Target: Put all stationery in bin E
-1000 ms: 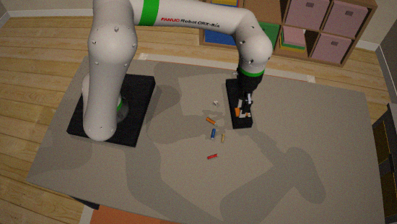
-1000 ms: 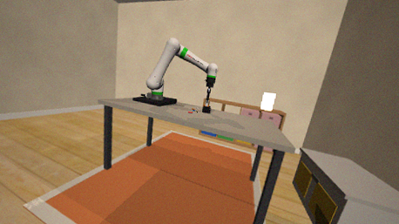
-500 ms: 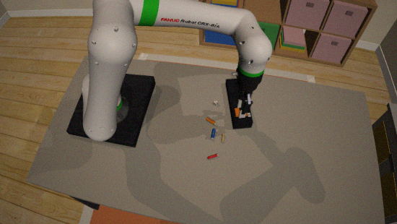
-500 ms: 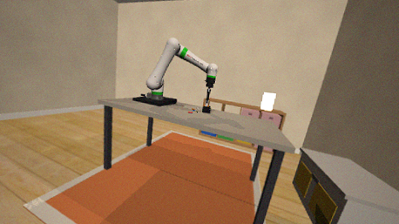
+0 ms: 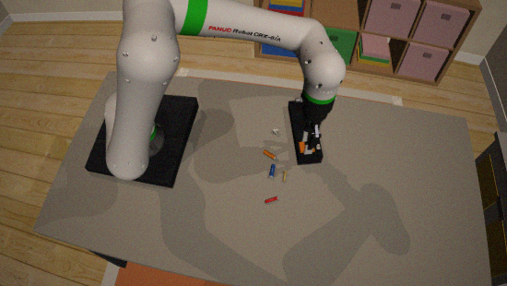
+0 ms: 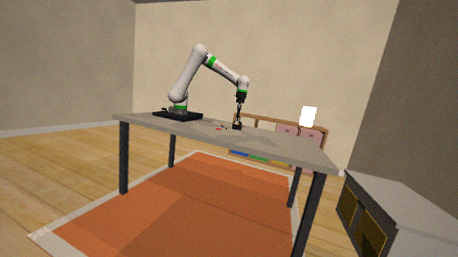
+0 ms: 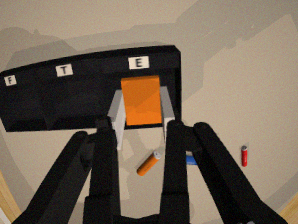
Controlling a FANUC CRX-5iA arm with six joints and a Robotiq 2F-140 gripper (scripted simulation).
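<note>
My gripper is now 80 mm to the right of the long black bin and 50 mm above it. Round my hand: orange marker: 130 mm behind, 70 mm below; then small yellow piece: 80 mm to the right, 80 mm behind, 70 mm below; then orange block: 30 mm below.
</note>
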